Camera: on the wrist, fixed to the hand. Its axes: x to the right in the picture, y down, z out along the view.
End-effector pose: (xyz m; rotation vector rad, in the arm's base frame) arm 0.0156 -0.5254 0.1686 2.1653 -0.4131 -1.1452
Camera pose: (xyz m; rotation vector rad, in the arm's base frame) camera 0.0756 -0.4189 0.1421 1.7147 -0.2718 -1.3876
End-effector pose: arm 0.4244 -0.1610 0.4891 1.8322 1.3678 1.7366
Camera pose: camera 0.3128 -0.1488 0.4341 1.7554 0.8909 1.5603
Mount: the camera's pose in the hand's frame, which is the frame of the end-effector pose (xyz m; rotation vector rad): -0.0071 -0.0954 -0.0805 -0.3689 -0.2531 -0.0112
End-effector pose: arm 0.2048 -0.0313 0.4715 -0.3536 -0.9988 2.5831
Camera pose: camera 0.2613 0.0800 0.4796 -0.1093 -1.5677 2.4681
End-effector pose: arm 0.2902 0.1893 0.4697 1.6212 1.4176 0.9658
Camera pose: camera 0.1770 0.1962 0.4172 1.4006 1.0092 0.9165
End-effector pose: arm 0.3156 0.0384 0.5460 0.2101 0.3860 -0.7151
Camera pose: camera 0.2247 -0.0023 0.4704 -0.2297 0.2706 -0.6595
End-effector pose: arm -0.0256 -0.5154 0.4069 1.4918 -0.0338 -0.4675
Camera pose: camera -0.0341 -0.4376 0.3094 1.0664 -0.1316 -0.6332
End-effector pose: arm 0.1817 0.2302 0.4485 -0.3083 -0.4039 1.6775
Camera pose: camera 0.3022 0.2415 0.4171 -0.3635 -0.9071 1.6311
